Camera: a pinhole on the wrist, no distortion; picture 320 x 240 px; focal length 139.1 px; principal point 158.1 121.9 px. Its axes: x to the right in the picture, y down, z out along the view. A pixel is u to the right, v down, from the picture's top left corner.
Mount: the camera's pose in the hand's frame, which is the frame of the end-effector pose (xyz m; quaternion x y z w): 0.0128 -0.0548 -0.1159 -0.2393 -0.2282 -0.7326 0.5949
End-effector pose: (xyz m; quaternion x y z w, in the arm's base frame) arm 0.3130 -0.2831 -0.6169 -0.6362 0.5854 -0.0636 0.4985
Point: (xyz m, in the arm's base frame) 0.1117 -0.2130 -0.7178
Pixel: 62 42
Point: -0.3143 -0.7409 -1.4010
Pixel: outside the picture
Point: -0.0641 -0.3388 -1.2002
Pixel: 31 141
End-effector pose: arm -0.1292 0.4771 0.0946 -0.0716 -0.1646 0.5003 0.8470
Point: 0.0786 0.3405 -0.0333
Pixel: behind the camera
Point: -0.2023 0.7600 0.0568
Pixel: 60 202
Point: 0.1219 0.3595 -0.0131
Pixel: behind the camera
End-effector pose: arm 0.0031 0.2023 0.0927 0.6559 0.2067 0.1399 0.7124
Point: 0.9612 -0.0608 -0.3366
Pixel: outside the picture
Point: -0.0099 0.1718 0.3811
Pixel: 93 68
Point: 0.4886 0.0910 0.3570
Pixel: 151 188
